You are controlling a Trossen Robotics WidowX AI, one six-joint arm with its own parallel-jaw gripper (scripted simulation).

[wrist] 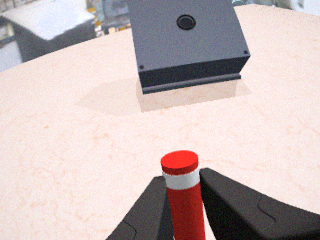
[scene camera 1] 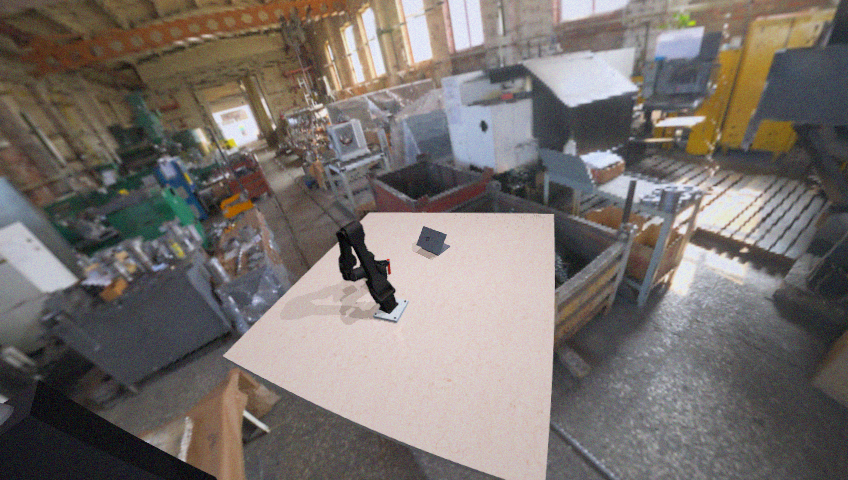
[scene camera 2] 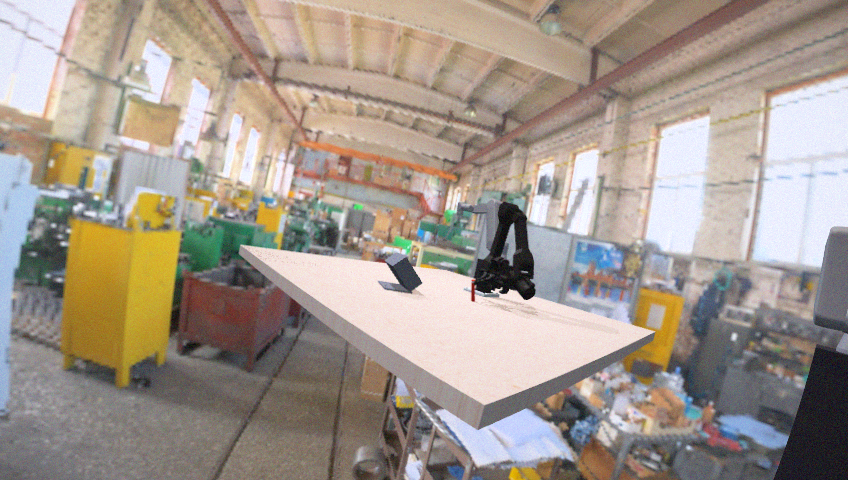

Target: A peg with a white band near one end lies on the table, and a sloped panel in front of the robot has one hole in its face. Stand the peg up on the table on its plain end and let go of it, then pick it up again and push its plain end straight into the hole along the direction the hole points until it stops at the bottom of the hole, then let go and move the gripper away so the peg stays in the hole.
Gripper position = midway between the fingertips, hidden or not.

In view: the gripper (scene camera 2: pixel 472 282).
The gripper is seen too in the wrist view (wrist: pixel 182 182).
